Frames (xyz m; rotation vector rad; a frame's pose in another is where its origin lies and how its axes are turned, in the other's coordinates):
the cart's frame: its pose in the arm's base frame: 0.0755 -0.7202 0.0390 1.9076 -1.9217 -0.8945
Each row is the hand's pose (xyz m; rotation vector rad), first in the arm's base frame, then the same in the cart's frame.
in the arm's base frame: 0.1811 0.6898 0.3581 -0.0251 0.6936 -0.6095
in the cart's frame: -1.4494 0.0121 0.0060 2.7907 -1.3947 -0.0686
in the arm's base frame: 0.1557 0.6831 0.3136 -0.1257 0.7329 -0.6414
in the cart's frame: -1.4311 0.0058 0.0539 2.7595 -1.2665 -0.1112
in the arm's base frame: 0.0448 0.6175 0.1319 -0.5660 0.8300 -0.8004
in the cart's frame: -1.3186 -0.0117 0.2453 2.6180 -0.7288 -0.3196
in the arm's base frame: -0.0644 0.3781 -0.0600 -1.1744 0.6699 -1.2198
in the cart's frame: -1.0350 -0.0247 0.4048 2.4760 0.1538 -0.7013
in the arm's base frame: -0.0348 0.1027 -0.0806 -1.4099 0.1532 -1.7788
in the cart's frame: -0.7651 -0.0417 0.3414 2.4706 1.0316 -1.0517
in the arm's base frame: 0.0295 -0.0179 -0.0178 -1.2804 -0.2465 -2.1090
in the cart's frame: -0.6668 -0.0463 0.2277 -2.4353 -1.4770 1.1443
